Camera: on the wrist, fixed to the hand. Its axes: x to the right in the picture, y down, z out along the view.
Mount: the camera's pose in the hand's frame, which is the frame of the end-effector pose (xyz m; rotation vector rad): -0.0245 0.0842 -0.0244 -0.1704 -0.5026 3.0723
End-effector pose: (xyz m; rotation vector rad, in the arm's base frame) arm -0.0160 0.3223 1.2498 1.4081 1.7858 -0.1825
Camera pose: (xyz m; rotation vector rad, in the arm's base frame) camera 0.0444 0.3485 1.3127 1.8600 -1.6785 0.9902
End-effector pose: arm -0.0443 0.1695 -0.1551 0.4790 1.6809 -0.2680
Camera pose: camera -0.0247 0.2508 -0.1191 1.8304 -0.7978 1.7118
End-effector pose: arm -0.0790 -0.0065 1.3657 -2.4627 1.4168 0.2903
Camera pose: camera -0.1634 -0.0352 1.3841 -1.4550 -2.4700 -0.9231
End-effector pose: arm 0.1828 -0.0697 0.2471 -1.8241 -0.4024 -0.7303
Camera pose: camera 0.2069 -0.1213 0.1761 -0.6971 1.8709 1.7539
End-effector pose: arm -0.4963 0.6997 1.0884 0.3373 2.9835 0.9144
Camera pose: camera -0.4568 0.7491 1.1539 -2.8646 0.3221 -0.1150
